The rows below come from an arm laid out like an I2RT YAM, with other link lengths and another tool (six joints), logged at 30 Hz.
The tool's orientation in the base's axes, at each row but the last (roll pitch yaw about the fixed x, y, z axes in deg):
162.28, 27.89, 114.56
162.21, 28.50, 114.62
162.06, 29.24, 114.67
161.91, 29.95, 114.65
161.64, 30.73, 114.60
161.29, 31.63, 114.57
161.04, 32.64, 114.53
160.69, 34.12, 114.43
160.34, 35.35, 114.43
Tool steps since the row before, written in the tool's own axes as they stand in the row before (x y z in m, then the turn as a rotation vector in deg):
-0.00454, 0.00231, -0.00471, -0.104, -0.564, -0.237
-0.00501, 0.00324, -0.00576, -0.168, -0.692, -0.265
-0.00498, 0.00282, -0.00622, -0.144, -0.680, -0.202
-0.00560, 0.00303, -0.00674, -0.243, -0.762, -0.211
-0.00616, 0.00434, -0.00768, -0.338, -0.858, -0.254
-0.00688, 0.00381, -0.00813, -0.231, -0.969, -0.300
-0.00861, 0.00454, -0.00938, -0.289, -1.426, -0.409
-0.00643, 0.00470, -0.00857, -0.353, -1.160, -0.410
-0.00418, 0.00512, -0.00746, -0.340, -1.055, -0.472
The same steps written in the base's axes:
0.00136, -0.00112, 0.00671, -0.527, -0.314, 0.096
0.00175, -0.00064, 0.00808, -0.619, -0.425, 0.116
0.00113, -0.00062, 0.00835, -0.588, -0.418, 0.055
0.00121, -0.00075, 0.00916, -0.623, -0.537, 0.090
0.00191, -0.00009, 0.01059, -0.686, -0.650, 0.148
0.00140, -0.00066, 0.01121, -0.835, -0.613, 0.098
0.00183, -0.00100, 0.01336, -1.230, -0.874, 0.091
0.00142, 0.00074, 0.01159, -1.000, -0.773, 0.201
0.00142, 0.00246, 0.00955, -0.956, -0.682, 0.270

